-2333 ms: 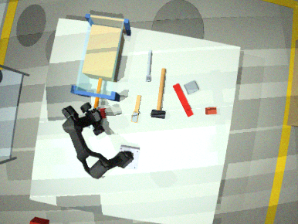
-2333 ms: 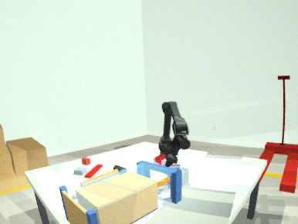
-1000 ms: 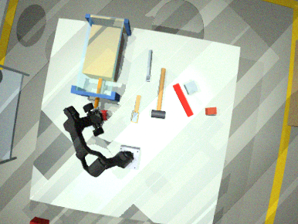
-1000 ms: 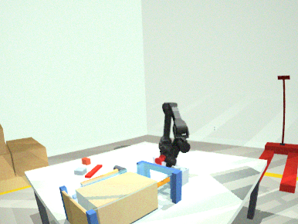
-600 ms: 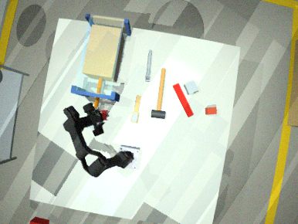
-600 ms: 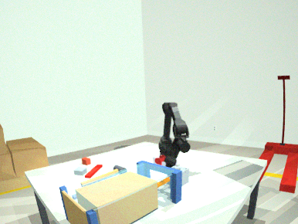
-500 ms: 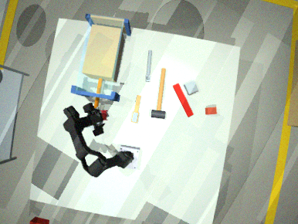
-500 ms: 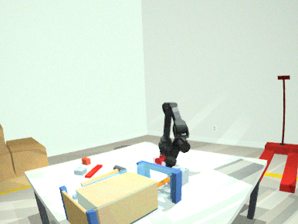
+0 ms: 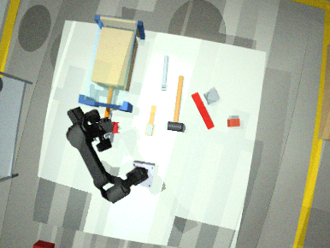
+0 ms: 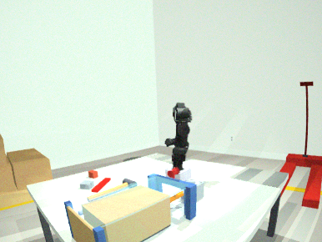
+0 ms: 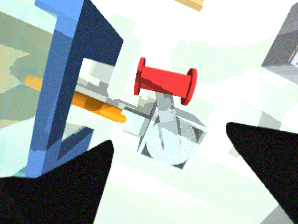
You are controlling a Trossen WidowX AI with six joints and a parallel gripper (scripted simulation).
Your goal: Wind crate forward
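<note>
Now: gripper tip 2 cm short of the red grip, 4 cm to the left of it and 7 cm above it. Round my gripper tip: winch (6 cm behind, 3 cm to the left, 17 cm below); then winch handle (1 cm to the right, 10 cm below); then blue frame (12 cm ahead, 6 cm to the left, 9 cm below).
</note>
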